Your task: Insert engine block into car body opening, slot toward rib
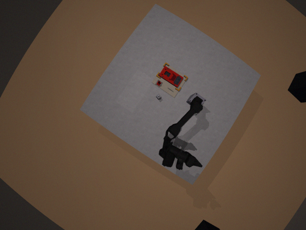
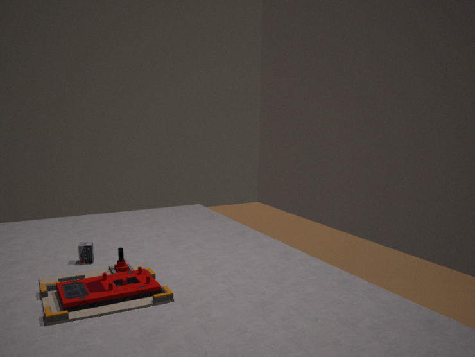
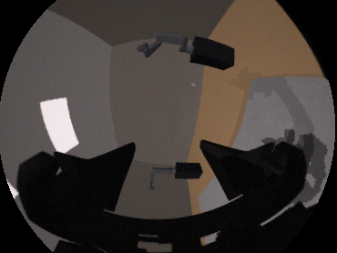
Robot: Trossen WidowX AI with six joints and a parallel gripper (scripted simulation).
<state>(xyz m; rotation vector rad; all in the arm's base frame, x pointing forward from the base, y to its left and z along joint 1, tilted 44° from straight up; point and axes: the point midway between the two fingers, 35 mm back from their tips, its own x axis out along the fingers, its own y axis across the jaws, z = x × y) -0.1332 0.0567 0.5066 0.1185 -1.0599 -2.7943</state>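
Now: gripper tip 46 cm short of the grey engine block, 44 cm above it and 24 cm to the left of it.
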